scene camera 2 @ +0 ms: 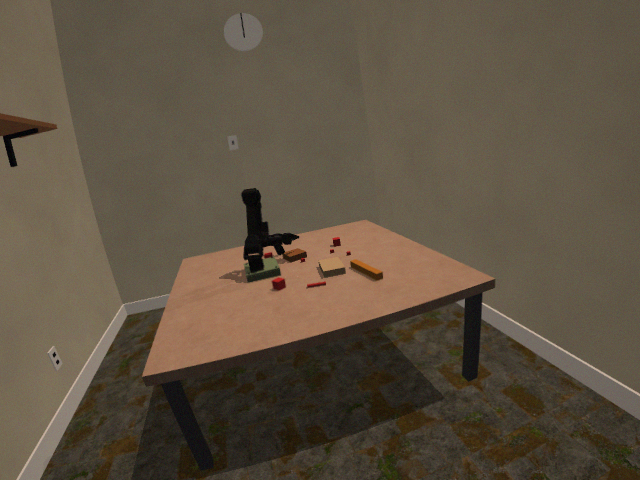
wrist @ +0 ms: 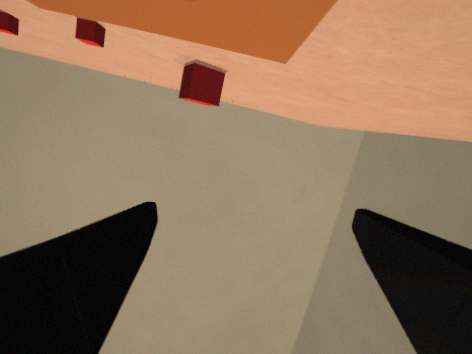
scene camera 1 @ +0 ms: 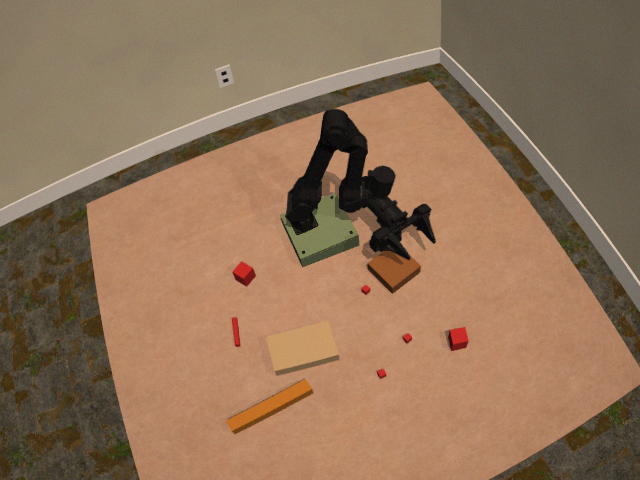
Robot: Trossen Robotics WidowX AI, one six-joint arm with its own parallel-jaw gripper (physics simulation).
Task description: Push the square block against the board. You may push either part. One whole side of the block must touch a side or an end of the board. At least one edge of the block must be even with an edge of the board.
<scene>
my gripper: open, touches a brown square block (scene camera 1: 393, 271)
an orange board (scene camera 1: 301, 390): on the table
</scene>
